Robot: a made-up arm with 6 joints. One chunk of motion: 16 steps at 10 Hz.
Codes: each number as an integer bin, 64 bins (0 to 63) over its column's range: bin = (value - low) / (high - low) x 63, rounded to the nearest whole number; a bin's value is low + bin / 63 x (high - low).
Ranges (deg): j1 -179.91..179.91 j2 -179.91..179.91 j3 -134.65..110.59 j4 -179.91..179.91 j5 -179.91..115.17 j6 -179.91..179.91
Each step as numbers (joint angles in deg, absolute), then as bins.
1 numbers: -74.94 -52.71 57.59 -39.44 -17.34 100.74
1 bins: 18 22 49 25 35 49
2 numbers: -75.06 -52.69 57.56 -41.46 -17.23 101.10
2 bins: 18 22 49 24 35 49
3 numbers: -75.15 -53.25 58.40 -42.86 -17.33 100.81
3 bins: 18 22 50 24 35 49
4 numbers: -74.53 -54.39 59.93 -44.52 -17.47 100.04
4 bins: 18 22 50 24 35 49
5 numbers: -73.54 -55.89 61.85 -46.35 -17.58 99.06
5 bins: 19 22 50 23 35 49
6 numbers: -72.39 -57.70 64.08 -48.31 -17.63 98.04
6 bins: 19 21 51 23 35 49
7 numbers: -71.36 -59.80 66.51 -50.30 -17.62 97.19
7 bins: 19 21 52 23 35 49
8 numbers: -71.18 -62.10 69.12 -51.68 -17.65 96.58
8 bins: 19 21 52 22 35 48
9 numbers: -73.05 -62.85 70.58 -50.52 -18.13 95.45
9 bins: 19 20 53 23 35 48
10 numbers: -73.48 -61.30 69.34 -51.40 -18.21 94.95
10 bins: 19 21 52 23 35 48
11 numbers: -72.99 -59.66 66.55 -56.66 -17.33 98.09
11 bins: 19 21 52 22 35 49
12 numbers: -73.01 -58.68 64.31 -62.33 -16.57 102.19
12 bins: 19 21 51 21 35 49
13 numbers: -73.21 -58.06 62.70 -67.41 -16.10 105.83
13 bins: 19 21 51 20 35 50
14 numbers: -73.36 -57.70 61.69 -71.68 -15.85 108.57
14 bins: 19 21 50 19 35 51
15 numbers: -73.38 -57.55 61.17 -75.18 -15.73 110.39
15 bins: 19 21 50 18 35 51
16 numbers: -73.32 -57.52 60.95 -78.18 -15.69 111.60
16 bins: 19 21 50 18 35 51
